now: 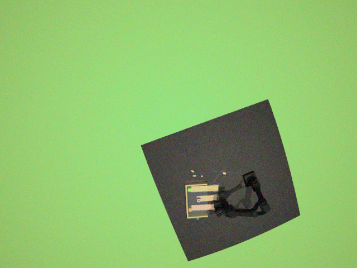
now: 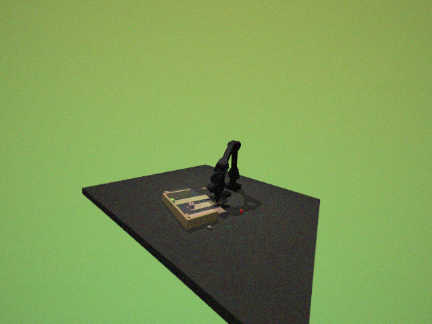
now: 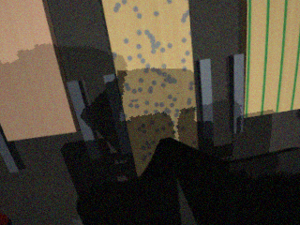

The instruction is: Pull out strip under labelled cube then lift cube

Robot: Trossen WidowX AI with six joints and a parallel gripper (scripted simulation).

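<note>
My gripper tip is now 190 mm short of the labelled cube, 70 mm to the left of it and 20 mm below it. The rest, counted from my gripper tip: grey piece 270 mm ahead, 120 mm to the left; small red piece 180 mm to the left, 10 mm ahead, 10 mm above.
</note>
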